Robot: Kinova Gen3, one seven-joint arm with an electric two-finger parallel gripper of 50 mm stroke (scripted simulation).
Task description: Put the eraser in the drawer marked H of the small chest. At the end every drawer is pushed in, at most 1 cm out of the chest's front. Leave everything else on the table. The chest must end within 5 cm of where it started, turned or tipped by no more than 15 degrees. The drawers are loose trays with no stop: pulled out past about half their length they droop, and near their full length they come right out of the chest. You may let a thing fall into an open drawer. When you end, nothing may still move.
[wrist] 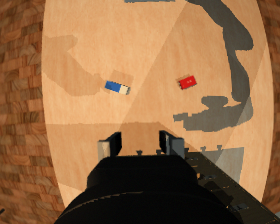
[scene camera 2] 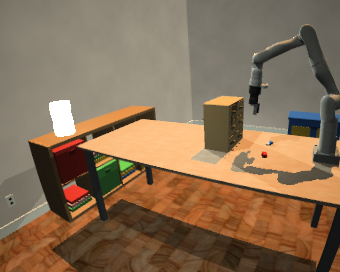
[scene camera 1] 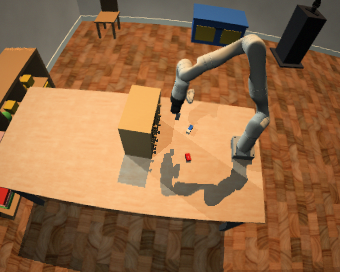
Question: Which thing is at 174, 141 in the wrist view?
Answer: The gripper.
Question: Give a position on a tan wooden chest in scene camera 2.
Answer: At 216, 116
